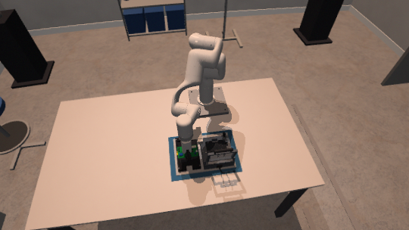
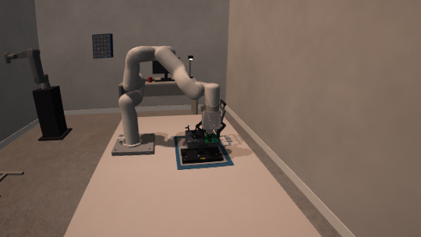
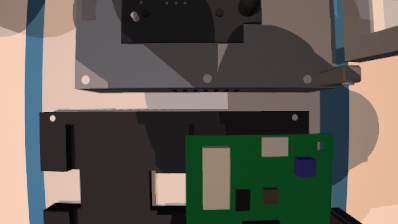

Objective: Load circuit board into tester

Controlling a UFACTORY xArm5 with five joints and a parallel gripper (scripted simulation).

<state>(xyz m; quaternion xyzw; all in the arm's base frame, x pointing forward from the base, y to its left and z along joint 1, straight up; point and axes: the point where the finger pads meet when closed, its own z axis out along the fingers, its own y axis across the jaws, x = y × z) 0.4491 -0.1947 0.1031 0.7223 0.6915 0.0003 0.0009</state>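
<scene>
The black post lies 9 cm behind my hand, 23 cm to the left of it and 4 cm below it. Round my hand: lid (9 cm ahead, 17 cm to the left, 6 cm above); green circuit board (right at my hand).
</scene>
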